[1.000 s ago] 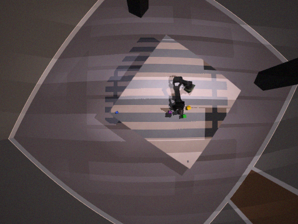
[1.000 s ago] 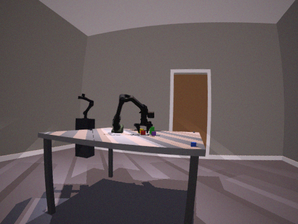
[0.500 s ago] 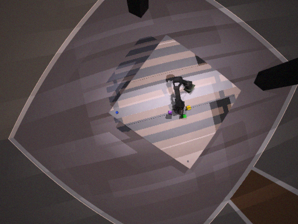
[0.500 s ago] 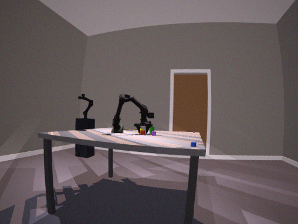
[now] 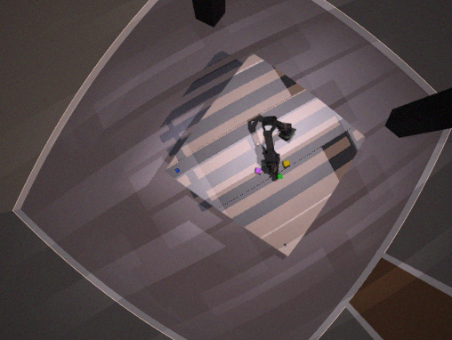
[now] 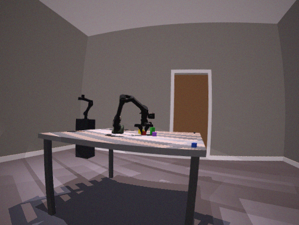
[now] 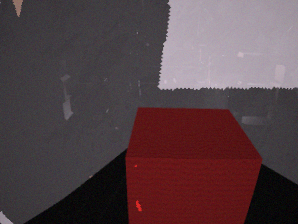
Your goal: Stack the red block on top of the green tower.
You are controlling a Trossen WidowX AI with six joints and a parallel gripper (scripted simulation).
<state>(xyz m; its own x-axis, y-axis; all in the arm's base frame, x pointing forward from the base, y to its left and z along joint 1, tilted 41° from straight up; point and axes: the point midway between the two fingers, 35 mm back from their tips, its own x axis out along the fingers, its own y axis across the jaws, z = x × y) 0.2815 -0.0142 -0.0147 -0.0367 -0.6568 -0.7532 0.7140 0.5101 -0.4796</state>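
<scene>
Right now my gripper tip is 12 cm short of the purple block, 4 cm to the left of it and 1 cm below it. The rest, counted from my gripper tip: red block 1 cm above; then yellow block 6 cm behind, 13 cm to the left, 1 cm above; then blue block 46 cm ahead, 60 cm to the right.
</scene>
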